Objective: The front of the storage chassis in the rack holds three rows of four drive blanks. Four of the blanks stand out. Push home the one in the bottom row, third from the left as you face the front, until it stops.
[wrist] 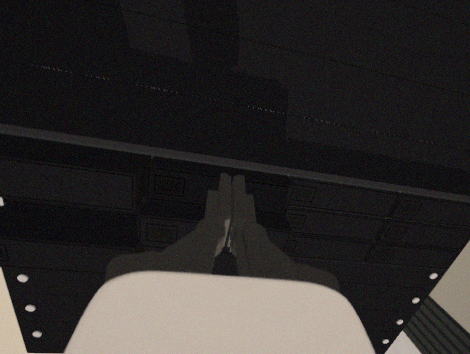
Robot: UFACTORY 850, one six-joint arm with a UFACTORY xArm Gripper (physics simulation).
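Observation:
My gripper point(229, 189) is shut and empty. Its fingertips lie over the dark face of a drive blank point(197, 187) in the row beside the chassis's long edge strip, second column from the left in the picture. If the view is upside down, as it seems, this is the bottom row, third from the left. The fingertips look close to that face; contact cannot be told, and the fingers hide part of it. How far it stands out is too dark to judge. A neighbouring blank point(65, 182) at the picture's left looks larger and stands out.
More blanks point(345, 195) point(335, 225) fill the columns at the right. The edge strip point(100, 144) crosses the view, with a large dark panel point(350, 100) beyond it. Pale screws point(22, 278) point(433, 276) mark both side flanges. A ribbed dark strip point(440, 325) shows at the lower right.

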